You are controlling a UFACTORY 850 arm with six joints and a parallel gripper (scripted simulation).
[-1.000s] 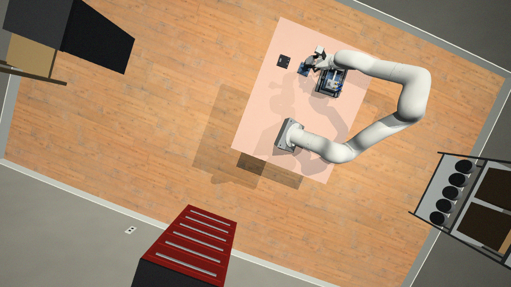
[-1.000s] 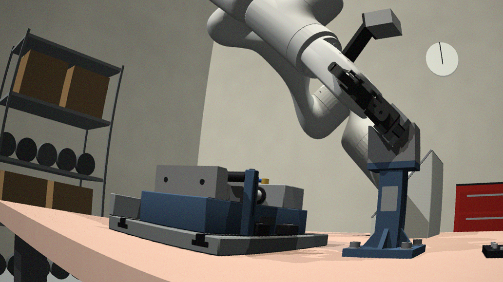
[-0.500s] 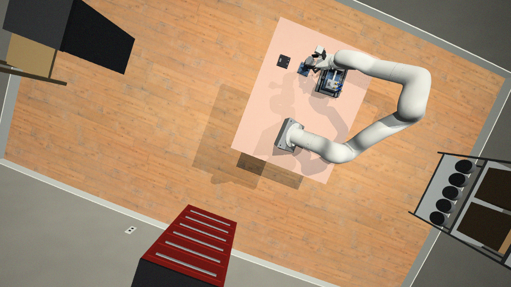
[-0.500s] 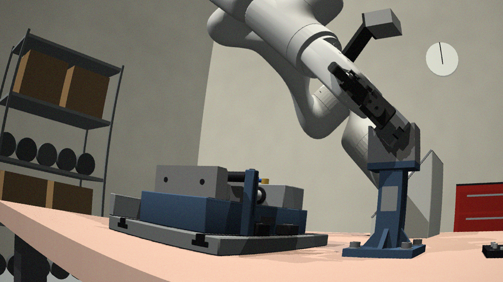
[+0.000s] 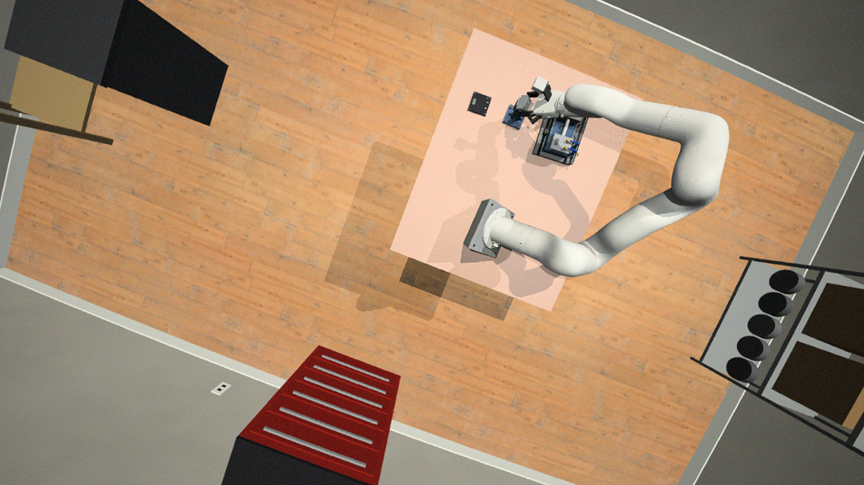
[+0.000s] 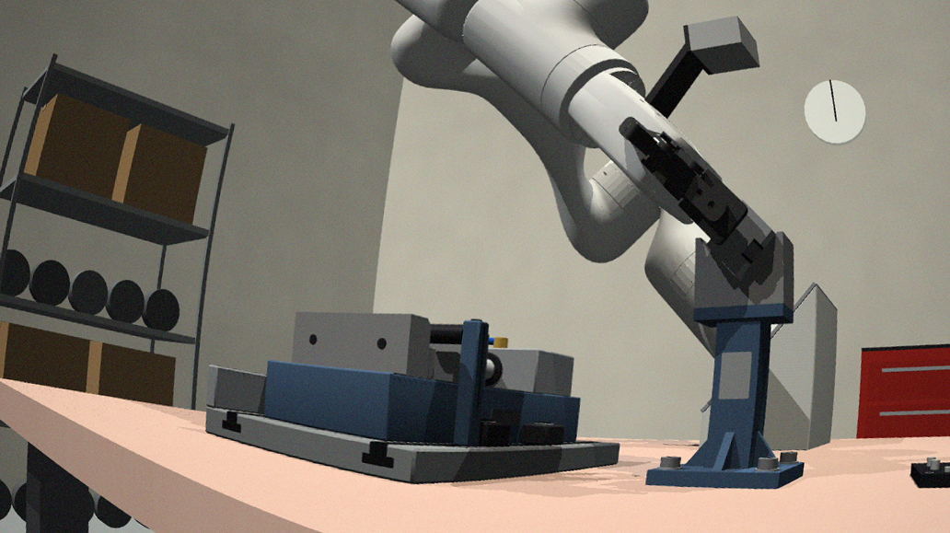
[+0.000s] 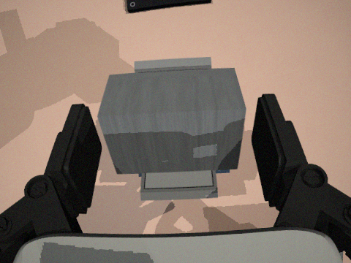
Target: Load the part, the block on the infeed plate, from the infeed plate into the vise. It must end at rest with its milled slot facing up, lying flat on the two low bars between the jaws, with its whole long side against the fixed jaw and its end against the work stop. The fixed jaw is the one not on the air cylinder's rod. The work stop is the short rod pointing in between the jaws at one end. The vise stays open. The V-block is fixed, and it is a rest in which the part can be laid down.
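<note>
My gripper is now 10 mm to the right of the part and 20 mm above it. From my hand the other things lie so: cylinder rod 10 mm ahead, 220 mm to the right, 90 mm below; moving jaw 60 mm ahead, 220 mm to the right, 90 mm below; work stop rod 100 mm ahead, 170 mm to the right, 80 mm below.
</note>
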